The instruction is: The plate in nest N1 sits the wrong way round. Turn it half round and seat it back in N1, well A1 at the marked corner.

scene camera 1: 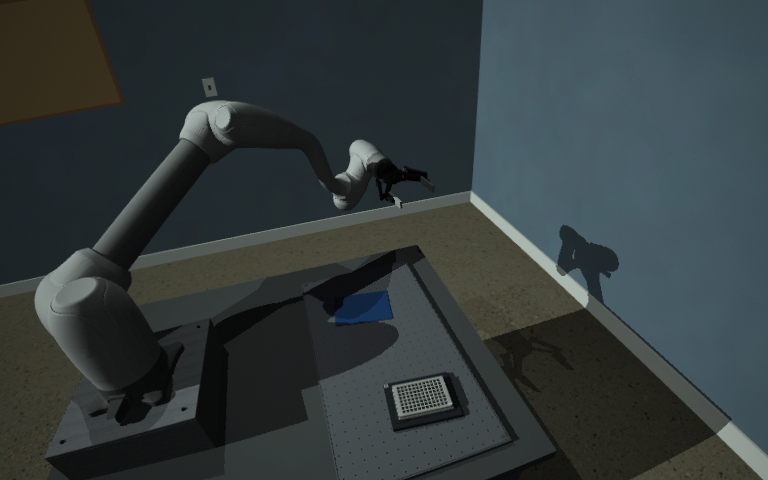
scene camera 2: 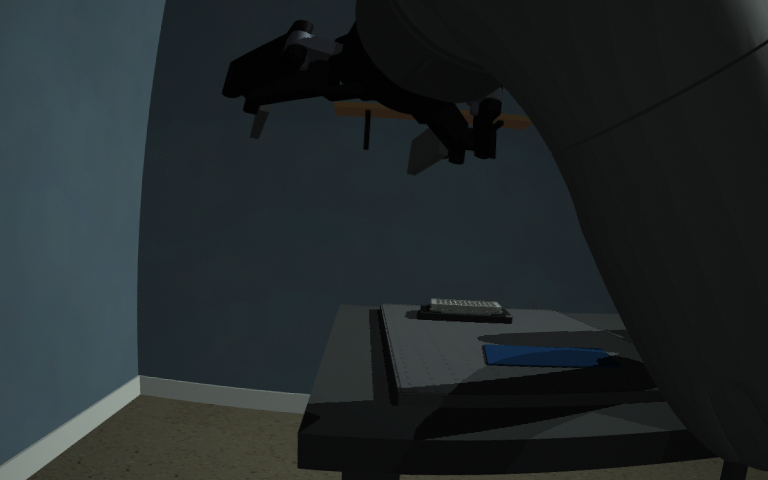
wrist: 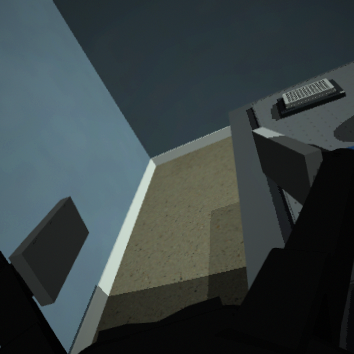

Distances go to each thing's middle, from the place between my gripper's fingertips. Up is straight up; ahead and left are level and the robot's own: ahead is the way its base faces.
Right now the flat blue rectangle (scene camera 2: pixel 500 355) is 24 cm behind my hand, 26 cm to the right of it and 22 cm below it. Also, from my hand: dark nest (scene camera 1: pixel 440 416): 14 cm behind, 61 cm to the right, 22 cm below.
